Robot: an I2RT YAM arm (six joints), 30 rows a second.
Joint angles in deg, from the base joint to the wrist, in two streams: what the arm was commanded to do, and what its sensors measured. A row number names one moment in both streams.
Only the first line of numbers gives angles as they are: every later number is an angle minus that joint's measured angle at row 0.
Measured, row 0:
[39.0, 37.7, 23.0, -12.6, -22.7, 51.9]
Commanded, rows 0 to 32:
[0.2, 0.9, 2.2, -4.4, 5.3, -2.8]
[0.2, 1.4, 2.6, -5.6, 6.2, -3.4]
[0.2, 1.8, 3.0, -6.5, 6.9, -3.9]
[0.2, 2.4, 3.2, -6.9, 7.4, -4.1]
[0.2, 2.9, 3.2, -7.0, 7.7, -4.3]
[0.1, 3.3, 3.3, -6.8, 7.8, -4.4]
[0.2, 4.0, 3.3, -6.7, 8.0, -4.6]
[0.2, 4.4, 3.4, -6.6, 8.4, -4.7]
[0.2, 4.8, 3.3, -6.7, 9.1, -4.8]
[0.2, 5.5, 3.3, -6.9, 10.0, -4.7]
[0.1, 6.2, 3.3, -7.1, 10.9, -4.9]
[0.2, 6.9, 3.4, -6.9, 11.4, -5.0]
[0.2, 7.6, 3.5, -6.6, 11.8, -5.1]
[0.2, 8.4, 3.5, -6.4, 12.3, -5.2]
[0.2, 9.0, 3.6, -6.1, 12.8, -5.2]
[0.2, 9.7, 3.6, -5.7, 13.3, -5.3]
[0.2, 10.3, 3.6, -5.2, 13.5, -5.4]
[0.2, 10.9, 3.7, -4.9, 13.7, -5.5]
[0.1, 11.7, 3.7, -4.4, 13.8, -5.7]
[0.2, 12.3, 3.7, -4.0, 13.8, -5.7]
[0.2, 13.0, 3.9, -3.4, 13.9, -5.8]
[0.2, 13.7, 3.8, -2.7, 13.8, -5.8]
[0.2, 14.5, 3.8, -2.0, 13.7, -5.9]
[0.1, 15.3, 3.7, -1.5, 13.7, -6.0]
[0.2, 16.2, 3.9, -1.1, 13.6, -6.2]
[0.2, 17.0, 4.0, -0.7, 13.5, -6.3]
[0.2, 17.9, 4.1, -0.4, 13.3, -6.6]
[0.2, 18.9, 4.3, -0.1, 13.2, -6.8]
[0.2, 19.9, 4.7, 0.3, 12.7, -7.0]
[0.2, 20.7, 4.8, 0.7, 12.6, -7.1]
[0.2, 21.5, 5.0, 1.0, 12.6, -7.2]
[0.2, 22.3, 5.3, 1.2, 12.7, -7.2]
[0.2, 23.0, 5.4, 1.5, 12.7, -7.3]
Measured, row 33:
[0.0, 21.8, 3.9, -1.2, 12.6, -6.2]
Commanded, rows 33 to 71:
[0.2, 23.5, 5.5, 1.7, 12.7, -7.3]
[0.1, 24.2, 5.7, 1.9, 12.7, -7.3]
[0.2, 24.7, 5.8, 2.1, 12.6, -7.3]
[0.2, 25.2, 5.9, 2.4, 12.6, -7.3]
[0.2, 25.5, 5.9, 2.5, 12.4, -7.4]
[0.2, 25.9, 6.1, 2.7, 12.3, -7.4]
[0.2, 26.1, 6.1, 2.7, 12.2, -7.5]
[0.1, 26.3, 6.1, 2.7, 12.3, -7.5]
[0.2, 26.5, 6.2, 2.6, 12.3, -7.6]
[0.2, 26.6, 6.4, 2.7, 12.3, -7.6]
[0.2, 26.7, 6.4, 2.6, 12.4, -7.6]
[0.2, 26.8, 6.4, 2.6, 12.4, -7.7]
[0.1, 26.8, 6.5, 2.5, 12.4, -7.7]
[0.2, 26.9, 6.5, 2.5, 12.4, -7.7]
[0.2, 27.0, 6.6, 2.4, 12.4, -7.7]
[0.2, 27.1, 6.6, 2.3, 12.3, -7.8]
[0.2, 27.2, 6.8, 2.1, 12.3, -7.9]
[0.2, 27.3, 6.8, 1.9, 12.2, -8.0]
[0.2, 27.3, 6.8, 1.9, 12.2, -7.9]
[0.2, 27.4, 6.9, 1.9, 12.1, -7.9]
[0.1, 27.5, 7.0, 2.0, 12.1, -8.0]
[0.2, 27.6, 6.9, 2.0, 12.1, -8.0]
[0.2, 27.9, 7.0, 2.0, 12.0, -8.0]
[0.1, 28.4, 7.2, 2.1, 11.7, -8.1]
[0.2, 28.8, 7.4, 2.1, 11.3, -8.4]
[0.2, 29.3, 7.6, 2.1, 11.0, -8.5]
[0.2, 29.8, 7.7, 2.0, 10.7, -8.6]
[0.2, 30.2, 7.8, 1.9, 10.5, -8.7]
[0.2, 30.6, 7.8, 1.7, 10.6, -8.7]
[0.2, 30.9, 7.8, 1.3, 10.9, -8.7]
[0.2, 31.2, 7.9, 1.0, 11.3, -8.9]
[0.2, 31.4, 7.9, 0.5, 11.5, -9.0]
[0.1, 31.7, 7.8, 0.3, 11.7, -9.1]
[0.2, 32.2, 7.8, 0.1, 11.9, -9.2]
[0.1, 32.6, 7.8, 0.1, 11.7, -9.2]
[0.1, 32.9, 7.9, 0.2, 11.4, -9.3]
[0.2, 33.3, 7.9, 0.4, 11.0, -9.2]
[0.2, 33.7, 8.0, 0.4, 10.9, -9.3]
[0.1, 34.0, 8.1, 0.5, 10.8, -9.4]
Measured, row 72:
[0.0, 33.4, 7.0, 0.8, 11.2, -8.6]
